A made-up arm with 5 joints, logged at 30 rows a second.
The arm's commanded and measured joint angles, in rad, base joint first. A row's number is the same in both.
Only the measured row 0 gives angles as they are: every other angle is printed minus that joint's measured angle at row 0.
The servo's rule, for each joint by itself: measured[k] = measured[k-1] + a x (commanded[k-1-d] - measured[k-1]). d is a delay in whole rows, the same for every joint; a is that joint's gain. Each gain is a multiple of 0.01, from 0.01 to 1. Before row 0 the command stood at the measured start. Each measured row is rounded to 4 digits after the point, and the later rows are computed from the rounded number. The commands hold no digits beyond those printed.
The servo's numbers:
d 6
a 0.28 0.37 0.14 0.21 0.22
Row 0, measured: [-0.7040, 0.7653, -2.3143, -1.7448, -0.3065]
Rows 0 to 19, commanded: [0.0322, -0.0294, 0.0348, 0.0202, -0.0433]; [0.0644, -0.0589, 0.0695, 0.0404, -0.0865]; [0.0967, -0.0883, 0.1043, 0.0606, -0.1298]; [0.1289, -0.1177, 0.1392, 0.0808, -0.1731]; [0.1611, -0.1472, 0.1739, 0.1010, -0.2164]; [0.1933, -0.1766, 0.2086, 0.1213, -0.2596]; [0.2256, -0.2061, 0.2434, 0.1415, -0.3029]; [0.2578, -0.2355, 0.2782, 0.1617, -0.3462]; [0.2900, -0.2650, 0.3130, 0.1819, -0.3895]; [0.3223, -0.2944, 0.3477, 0.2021, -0.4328]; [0.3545, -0.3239, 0.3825, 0.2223, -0.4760]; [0.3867, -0.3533, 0.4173, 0.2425, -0.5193]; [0.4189, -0.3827, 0.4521, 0.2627, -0.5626]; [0.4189, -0.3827, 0.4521, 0.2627, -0.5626]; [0.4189, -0.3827, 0.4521, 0.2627, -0.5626]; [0.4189, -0.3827, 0.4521, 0.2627, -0.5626]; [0.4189, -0.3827, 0.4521, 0.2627, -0.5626]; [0.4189, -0.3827, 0.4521, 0.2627, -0.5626]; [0.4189, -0.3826, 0.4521, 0.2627, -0.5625]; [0.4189, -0.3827, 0.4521, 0.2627, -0.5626]
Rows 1 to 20, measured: [0.0000, 0.0000, 0.0000, 0.0000, 0.0000]; [0.0000, 0.0000, 0.0000, 0.0000, 0.0000]; [0.0000, 0.0000, 0.0000, 0.0000, 0.0000]; [0.0000, 0.0000, 0.0000, 0.0000, 0.0000]; [0.0000, 0.0000, 0.0000, 0.0000, 0.0000]; [0.0000, 0.0000, 0.0000, 0.0000, 0.0000]; [0.0090, -0.0109, 0.0049, 0.0042, -0.0095]; [0.0245, -0.0287, 0.0139, 0.0118, -0.0264]; [0.0447, -0.0508, 0.0266, 0.0220, -0.0491]; [0.0683, -0.0756, 0.0424, 0.0343, -0.0764]; [0.0943, -0.1021, 0.0608, 0.0483, -0.1072]; [0.1220, -0.1297, 0.0815, 0.0636, -0.1407]; [0.1510, -0.1580, 0.1042, 0.0800, -0.1764]; [0.1809, -0.1867, 0.1286, 0.0972, -0.2138]; [0.2114, -0.2157, 0.1544, 0.1150, -0.2525]; [0.2425, -0.2448, 0.1815, 0.1333, -0.2922]; [0.2739, -0.2741, 0.2096, 0.1520, -0.3326]; [0.3055, -0.3034, 0.2387, 0.1710, -0.3737]; [0.3373, -0.3327, 0.2686, 0.1903, -0.4153]; [0.3601, -0.3512, 0.2943, 0.2055, -0.4477]
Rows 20 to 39, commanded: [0.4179, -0.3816, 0.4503, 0.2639, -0.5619]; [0.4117, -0.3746, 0.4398, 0.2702, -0.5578]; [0.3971, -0.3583, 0.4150, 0.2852, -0.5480]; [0.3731, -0.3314, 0.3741, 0.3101, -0.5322]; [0.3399, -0.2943, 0.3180, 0.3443, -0.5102]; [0.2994, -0.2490, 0.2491, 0.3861, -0.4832]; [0.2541, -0.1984, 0.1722, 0.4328, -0.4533]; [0.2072, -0.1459, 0.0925, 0.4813, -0.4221]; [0.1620, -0.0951, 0.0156, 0.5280, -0.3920]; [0.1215, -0.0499, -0.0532, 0.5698, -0.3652]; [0.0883, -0.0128, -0.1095, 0.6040, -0.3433]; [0.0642, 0.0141, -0.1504, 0.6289, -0.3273]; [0.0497, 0.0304, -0.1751, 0.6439, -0.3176]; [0.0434, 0.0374, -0.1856, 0.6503, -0.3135]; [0.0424, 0.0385, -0.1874, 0.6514, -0.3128]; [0.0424, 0.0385, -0.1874, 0.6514, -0.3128]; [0.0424, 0.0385, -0.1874, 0.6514, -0.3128]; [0.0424, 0.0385, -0.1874, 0.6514, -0.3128]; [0.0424, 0.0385, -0.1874, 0.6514, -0.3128]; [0.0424, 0.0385, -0.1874, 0.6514, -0.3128]
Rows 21 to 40, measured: [0.3766, -0.3629, 0.3164, 0.2175, -0.4730]; [0.3884, -0.3702, 0.3354, 0.2270, -0.4927]; [0.3969, -0.3748, 0.3517, 0.2345, -0.5081]; [0.4031, -0.3777, 0.3658, 0.2404, -0.5201]; [0.4075, -0.3795, 0.3779, 0.2451, -0.5294]; [0.4107, -0.3807, 0.3883, 0.2488, -0.5367]; [0.4127, -0.3810, 0.3970, 0.2520, -0.5422]; [0.4124, -0.3786, 0.4030, 0.2558, -0.5456]; [0.4081, -0.3711, 0.4047, 0.2620, -0.5461]; [0.3983, -0.3564, 0.4004, 0.2721, -0.5430]; [0.3819, -0.3334, 0.3889, 0.2873, -0.5358]; [0.3588, -0.3022, 0.3693, 0.3080, -0.5242]; [0.3295, -0.2638, 0.3417, 0.3342, -0.5086]; [0.2953, -0.2202, 0.3068, 0.3651, -0.4896]; [0.2580, -0.1739, 0.2660, 0.3993, -0.4681]; [0.2198, -0.1280, 0.2213, 0.4351, -0.4455]; [0.1830, -0.0854, 0.1750, 0.4706, -0.4230]; [0.1497, -0.0486, 0.1294, 0.5038, -0.4019]; [0.1217, -0.0194, 0.0868, 0.5332, -0.3834]; [0.0998, 0.0016, 0.0487, 0.5578, -0.3680]
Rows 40 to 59, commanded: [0.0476, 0.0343, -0.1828, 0.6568, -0.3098]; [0.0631, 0.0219, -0.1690, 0.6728, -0.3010]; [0.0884, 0.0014, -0.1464, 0.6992, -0.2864]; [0.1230, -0.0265, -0.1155, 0.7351, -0.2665]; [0.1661, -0.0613, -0.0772, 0.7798, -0.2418]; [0.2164, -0.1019, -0.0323, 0.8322, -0.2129]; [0.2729, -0.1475, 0.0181, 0.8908, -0.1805]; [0.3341, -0.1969, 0.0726, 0.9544, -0.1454]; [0.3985, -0.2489, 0.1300, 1.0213, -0.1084]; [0.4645, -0.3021, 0.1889, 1.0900, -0.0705]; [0.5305, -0.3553, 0.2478, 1.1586, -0.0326]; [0.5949, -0.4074, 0.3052, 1.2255, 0.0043]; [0.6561, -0.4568, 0.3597, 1.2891, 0.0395]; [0.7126, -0.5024, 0.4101, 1.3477, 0.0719]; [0.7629, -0.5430, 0.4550, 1.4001, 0.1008]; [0.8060, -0.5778, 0.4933, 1.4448, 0.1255]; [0.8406, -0.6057, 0.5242, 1.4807, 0.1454]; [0.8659, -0.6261, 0.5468, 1.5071, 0.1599]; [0.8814, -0.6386, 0.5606, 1.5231, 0.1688]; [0.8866, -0.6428, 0.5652, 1.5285, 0.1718]
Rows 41 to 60, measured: [0.0837, 0.0153, 0.0156, 0.5775, -0.3559]; [0.0721, 0.0239, -0.0128, 0.5930, -0.3464]; [0.0638, 0.0293, -0.0372, 0.6053, -0.3390]; [0.0578, 0.0327, -0.0582, 0.6150, -0.3332]; [0.0535, 0.0348, -0.0763, 0.6226, -0.3287]; [0.0504, 0.0362, -0.0919, 0.6286, -0.3252]; [0.0496, 0.0355, -0.1046, 0.6345, -0.3218]; [0.0534, 0.0305, -0.1136, 0.6425, -0.3172]; [0.0632, 0.0197, -0.1182, 0.6544, -0.3104]; [0.0799, 0.0026, -0.1178, 0.6713, -0.3007]; [0.1040, -0.0210, -0.1121, 0.6941, -0.2877]; [0.1355, -0.0509, -0.1009, 0.7231, -0.2712]; [0.1740, -0.0866, -0.0842, 0.7583, -0.2512]; [0.2188, -0.1274, -0.0622, 0.7995, -0.2279]; [0.2691, -0.1724, -0.0353, 0.8461, -0.2016]; [0.3238, -0.2204, -0.0039, 0.8973, -0.1728]; [0.3817, -0.2703, 0.0313, 0.9522, -0.1420]; [0.4414, -0.3210, 0.0696, 1.0096, -0.1098]; [0.5015, -0.3712, 0.1102, 1.0683, -0.0770]; [0.5606, -0.4197, 0.1522, 1.1270, -0.0442]
